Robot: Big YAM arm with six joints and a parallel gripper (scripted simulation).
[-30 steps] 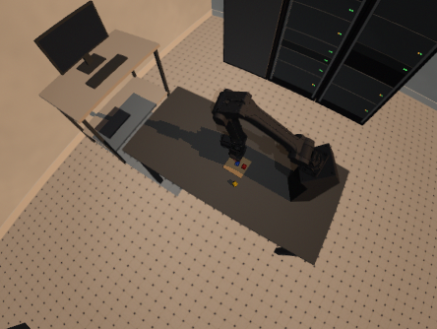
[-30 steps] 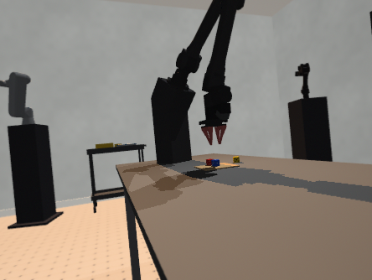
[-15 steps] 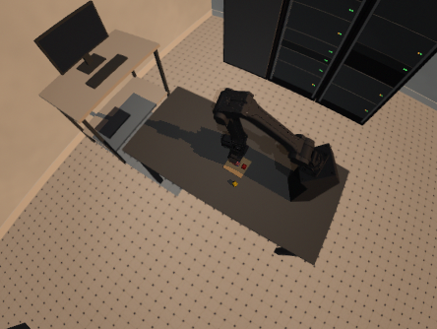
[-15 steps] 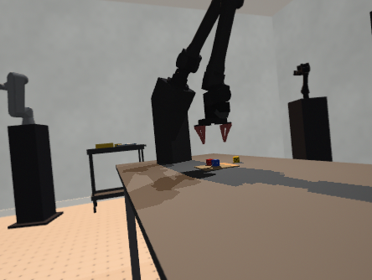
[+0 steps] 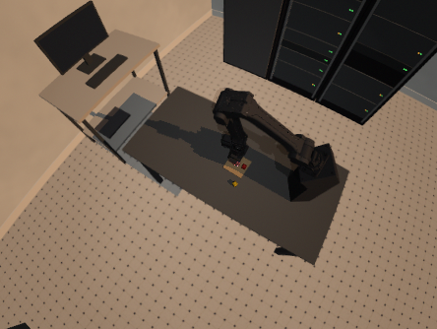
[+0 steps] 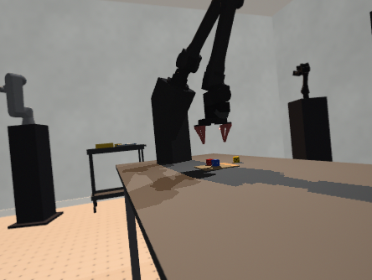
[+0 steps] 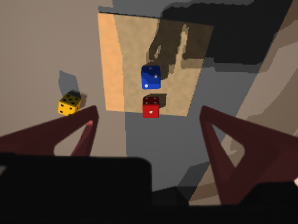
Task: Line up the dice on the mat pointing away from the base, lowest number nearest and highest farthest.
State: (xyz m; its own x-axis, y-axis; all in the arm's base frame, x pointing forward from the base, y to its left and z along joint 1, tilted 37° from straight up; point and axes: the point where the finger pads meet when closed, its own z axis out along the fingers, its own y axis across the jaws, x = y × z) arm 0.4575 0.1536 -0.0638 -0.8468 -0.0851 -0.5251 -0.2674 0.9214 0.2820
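The yellow die is 9 cm behind my hand, 11 cm to the left of it and 9 cm below it. Also, from my hand: tan mat 10 cm below; blue die 9 cm below; red die 5 cm behind, 2 cm to the right, 9 cm below.
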